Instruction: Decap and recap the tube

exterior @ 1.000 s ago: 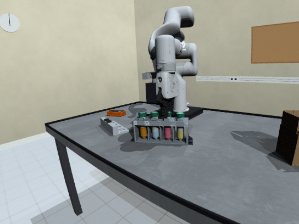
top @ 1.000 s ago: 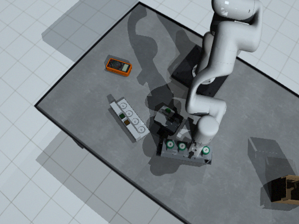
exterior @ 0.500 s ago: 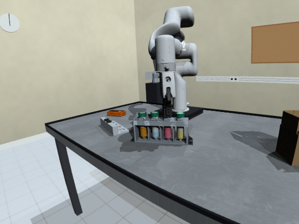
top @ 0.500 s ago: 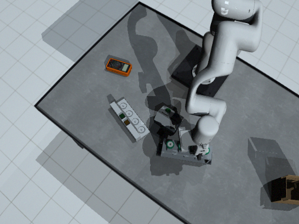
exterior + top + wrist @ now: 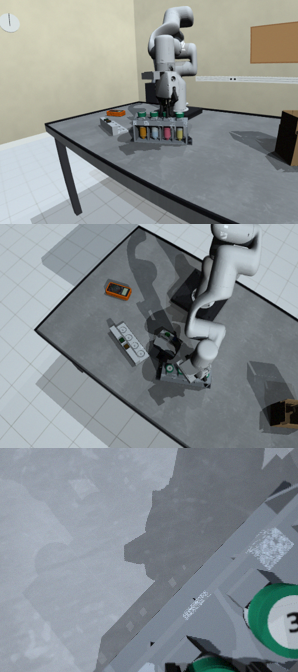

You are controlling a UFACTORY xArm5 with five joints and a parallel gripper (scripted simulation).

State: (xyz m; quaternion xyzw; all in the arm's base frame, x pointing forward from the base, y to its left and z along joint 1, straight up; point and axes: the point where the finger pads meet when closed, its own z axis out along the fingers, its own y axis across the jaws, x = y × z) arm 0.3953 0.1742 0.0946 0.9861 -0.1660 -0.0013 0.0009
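The tube 2's threaded neck lies 20 mm below my hand. The rest, counted from my hand: key housing (180 mm to the right, 80 mm below, 80 mm behind); green key (200 mm to the right, 100 mm behind, 60 mm below); blue key (160 mm to the right, 100 mm behind, 60 mm below).
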